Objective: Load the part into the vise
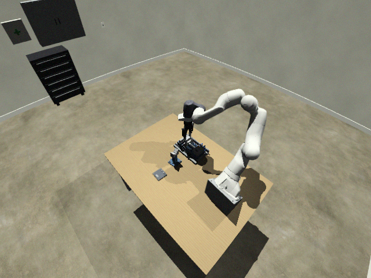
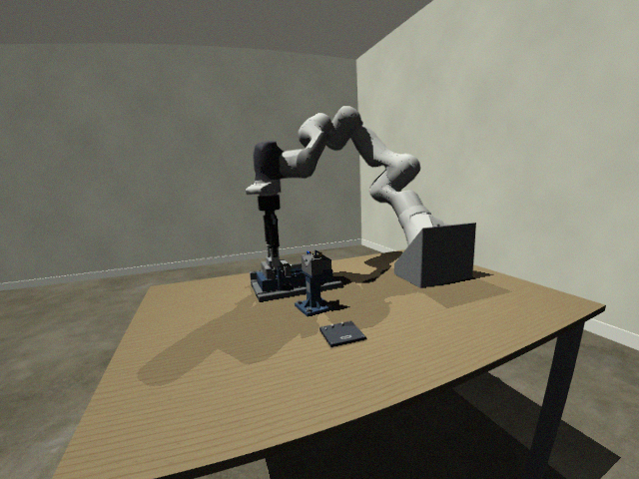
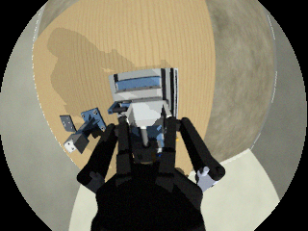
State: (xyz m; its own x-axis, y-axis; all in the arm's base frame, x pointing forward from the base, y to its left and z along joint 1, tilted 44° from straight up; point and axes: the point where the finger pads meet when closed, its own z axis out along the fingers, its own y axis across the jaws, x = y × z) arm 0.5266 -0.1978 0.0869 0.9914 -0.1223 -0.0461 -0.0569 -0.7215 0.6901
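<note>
My gripper is now 3 cm above the part.
</note>
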